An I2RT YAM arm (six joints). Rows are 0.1 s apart.
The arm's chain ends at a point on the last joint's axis. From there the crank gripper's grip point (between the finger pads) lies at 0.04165 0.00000 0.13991 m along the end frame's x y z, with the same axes.
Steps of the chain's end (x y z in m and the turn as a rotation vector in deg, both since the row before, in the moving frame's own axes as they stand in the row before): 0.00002 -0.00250 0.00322 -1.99 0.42 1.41; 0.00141 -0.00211 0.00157 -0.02 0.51 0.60; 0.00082 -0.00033 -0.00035 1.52 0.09 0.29; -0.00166 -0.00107 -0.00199 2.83 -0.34 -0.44; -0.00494 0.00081 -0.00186 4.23 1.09 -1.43; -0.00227 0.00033 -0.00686 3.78 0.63 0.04; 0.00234 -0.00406 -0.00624 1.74 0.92 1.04
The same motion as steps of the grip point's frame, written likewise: 0.00097 0.00339 0.00281 -1.99 0.42 1.41; 0.00265 -0.00162 0.00119 -0.02 0.51 0.60; 0.00105 -0.00383 -0.00046 1.52 0.09 0.29; -0.00252 -0.00830 -0.00192 2.83 -0.34 -0.44; -0.00243 -0.01055 -0.00310 4.23 1.09 -1.43; -0.00073 -0.00885 -0.00763 3.78 0.63 0.04; 0.00461 -0.00752 -0.00698 1.74 0.92 1.04
